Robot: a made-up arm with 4 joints.
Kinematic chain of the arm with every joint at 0, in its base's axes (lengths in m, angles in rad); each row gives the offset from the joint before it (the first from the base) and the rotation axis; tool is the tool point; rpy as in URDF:
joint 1: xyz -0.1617 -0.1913 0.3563 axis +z
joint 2: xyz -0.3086 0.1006 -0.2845 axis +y
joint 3: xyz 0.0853 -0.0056 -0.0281 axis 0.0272 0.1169 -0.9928
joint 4: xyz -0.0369 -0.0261 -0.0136 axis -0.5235 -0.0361 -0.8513
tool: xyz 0.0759 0.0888 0.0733 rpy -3.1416 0 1.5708
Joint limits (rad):
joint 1: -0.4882..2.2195
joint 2: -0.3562..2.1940
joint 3: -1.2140..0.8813
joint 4: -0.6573..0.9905
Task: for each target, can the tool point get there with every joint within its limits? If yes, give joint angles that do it. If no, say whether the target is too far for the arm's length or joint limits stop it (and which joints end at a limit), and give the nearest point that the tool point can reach.
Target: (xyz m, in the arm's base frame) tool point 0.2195 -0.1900 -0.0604
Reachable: no: joint limits stop it (at a limit: joint 1, joint 3, joint 4) | nearest point -0.0412 -0.3920 -0.0546 | short by 0.330 m
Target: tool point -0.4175 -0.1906 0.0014
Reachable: yes | joints 0.6451 1.0083 0.3185 -0.4244
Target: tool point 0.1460 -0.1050 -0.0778
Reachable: no: joint limits stop it (at a limit: joint 1, joint 3, joint 4) | nearest point -0.0656 -0.3599 -0.0190 | short by 0.336 m
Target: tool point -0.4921 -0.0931 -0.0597
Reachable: yes | joints 0.1820 1.7802 -0.0144 0.0687
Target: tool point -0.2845 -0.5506 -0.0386
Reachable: yes | joints 1.7156 1.9321 -0.9046 0.7217
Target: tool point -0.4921 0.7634 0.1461
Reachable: no: too far | nearest point -0.4002 0.1378 -0.0242 | short by 0.655 m
